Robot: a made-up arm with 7 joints.
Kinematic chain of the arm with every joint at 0, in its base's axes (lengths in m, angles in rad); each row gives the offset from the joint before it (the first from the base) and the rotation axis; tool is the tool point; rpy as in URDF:
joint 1: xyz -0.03 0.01 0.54 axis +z
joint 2: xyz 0 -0.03 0.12 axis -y
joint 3: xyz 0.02 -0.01 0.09 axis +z
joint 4: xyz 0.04 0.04 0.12 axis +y
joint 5: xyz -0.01 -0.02 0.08 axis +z
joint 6: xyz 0.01 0 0.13 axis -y
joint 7: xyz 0 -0.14 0.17 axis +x
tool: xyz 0 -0.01 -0.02 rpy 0.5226 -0.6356 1.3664
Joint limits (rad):
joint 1: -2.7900..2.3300
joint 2: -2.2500..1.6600
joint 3: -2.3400..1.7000
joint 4: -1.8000..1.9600
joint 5: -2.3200..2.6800
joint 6: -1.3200..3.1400
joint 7: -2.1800..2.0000
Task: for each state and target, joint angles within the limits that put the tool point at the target. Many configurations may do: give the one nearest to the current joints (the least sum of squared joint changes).
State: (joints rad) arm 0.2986 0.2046 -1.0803 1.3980 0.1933 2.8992 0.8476
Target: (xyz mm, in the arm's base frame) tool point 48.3 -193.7 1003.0
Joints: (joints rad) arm 0.4004 0.0567 -0.9579 1.4518 -0.0312 2.2513 0.8183
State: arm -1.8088 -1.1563 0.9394 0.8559 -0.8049 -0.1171 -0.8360
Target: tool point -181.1 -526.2 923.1
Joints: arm -1.9201 -0.8093 0.9472 0.6545 -0.8942 -0.0299 -0.8305
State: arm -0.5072 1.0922 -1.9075 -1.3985 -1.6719 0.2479 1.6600
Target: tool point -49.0 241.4 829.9
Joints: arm 0.0080 1.4553 -1.8598 -1.6943 -1.5732 0.3381 1.5669
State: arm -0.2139 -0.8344 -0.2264 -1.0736 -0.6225 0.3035 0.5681
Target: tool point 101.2 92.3 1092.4
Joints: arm -0.0245 -0.8916 -0.6241 -0.7763 -0.7435 0.2909 0.5889
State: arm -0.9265 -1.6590 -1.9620 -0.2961 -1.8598 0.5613 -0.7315
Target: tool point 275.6 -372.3 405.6
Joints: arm -1.0582 -1.6112 -1.9939 -0.3091 -1.8673 0.6190 -0.7135
